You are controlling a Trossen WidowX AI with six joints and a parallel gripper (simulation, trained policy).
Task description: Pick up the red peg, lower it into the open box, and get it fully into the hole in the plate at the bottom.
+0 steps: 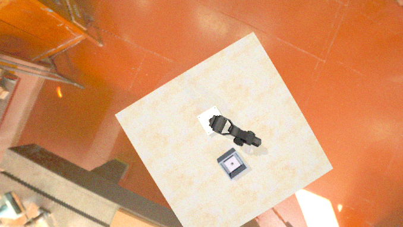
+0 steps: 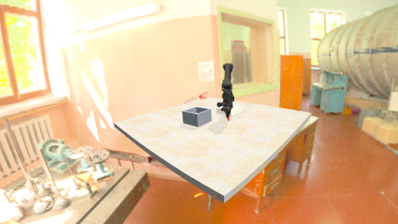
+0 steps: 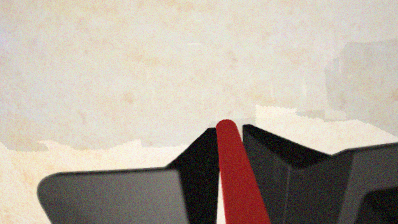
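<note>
Now: gripper tip 180 mm short of the pale plate, 160 mm to the left of it and 20 mm below it. Also, from my gripper tip: grey box: 180 mm ahead, 160 mm to the right; red peg: 10 mm to the left, 20 mm above.
</note>
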